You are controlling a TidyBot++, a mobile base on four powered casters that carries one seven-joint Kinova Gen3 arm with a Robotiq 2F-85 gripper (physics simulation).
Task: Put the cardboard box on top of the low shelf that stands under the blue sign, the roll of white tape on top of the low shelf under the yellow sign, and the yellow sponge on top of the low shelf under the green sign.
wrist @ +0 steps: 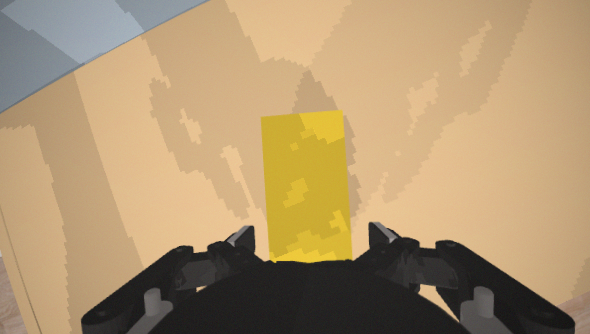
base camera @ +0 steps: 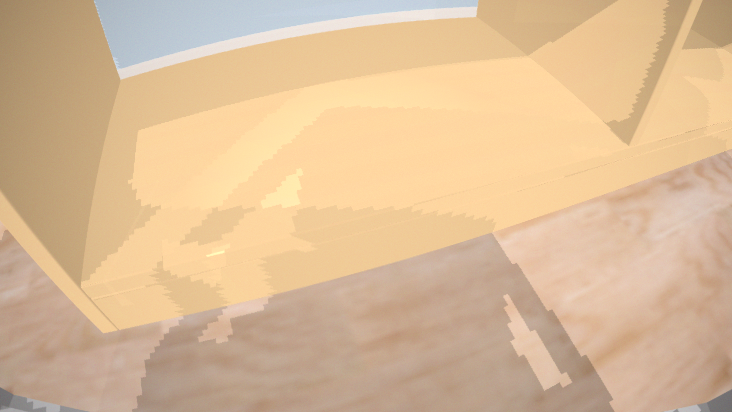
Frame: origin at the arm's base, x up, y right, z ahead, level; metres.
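Seen in the pictures: gripper, fingertip midpoint: (wrist: 310,236).
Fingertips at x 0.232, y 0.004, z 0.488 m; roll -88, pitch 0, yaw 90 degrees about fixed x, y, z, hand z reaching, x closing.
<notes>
Pixels of each thing's top centre, then the offset from my fingertips to it. "pt": a spot on its surface instead. Level surfaces: height alone.
- yellow sponge at its top centre: (wrist: 307,204) dx +0.043, dy -0.001, dz +0.031 m
- shelf at its surface level: dx -0.019 m
- upright divider at a spot on its surface: (base camera: 660,76) pt dx -0.453, dy +0.307, dz -0.038 m
- wood-grain floor at its surface level: dx -0.629 m
The yellow sponge (wrist: 306,185) lies on the light wooden top of a shelf (wrist: 165,165), in the middle of the wrist view. My gripper (wrist: 310,236) is open, with one fingertip on each side of the sponge's near end and a gap on both sides. The near end of the sponge is hidden behind the black gripper body. In the base camera view the front of a low wooden shelf (base camera: 368,148) fills much of the picture. The box, the tape and the coloured signs do not show in either view.
A blue-grey surface (wrist: 55,40) lies beyond the shelf top's edge at the upper left of the wrist view. In the base camera view an upright divider (base camera: 660,76) stands at the right, a side panel (base camera: 46,127) at the left, and wood-grain floor (base camera: 409,327) lies in front.
</notes>
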